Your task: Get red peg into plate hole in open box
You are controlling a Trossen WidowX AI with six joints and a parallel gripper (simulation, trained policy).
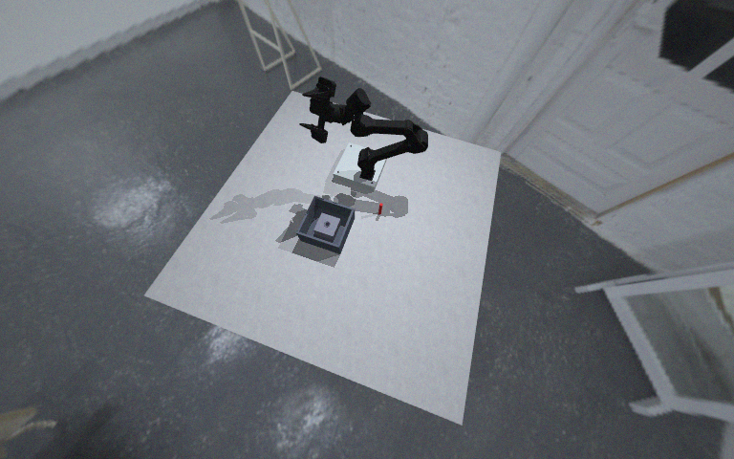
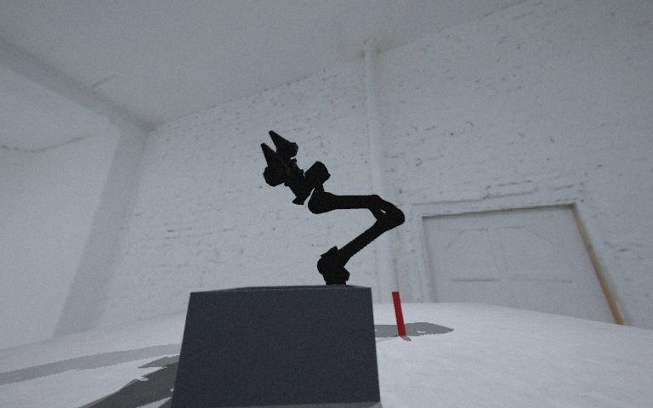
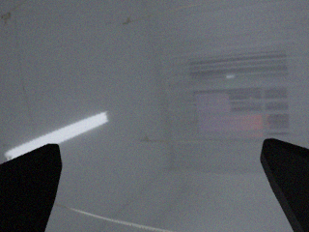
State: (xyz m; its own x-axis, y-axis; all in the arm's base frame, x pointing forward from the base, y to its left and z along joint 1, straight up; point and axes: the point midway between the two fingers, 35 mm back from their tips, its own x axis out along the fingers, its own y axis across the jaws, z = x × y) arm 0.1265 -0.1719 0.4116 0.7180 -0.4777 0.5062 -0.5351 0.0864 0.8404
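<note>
The red peg lies 430 mm below my gripper tip, 300 mm to the left of it and 20 mm ahead of it. The rest, counted from my gripper tip: plate: 430 mm below, 170 mm ahead, 100 mm to the left; dark box: 450 mm below, 170 mm ahead, 100 mm to the left.
</note>
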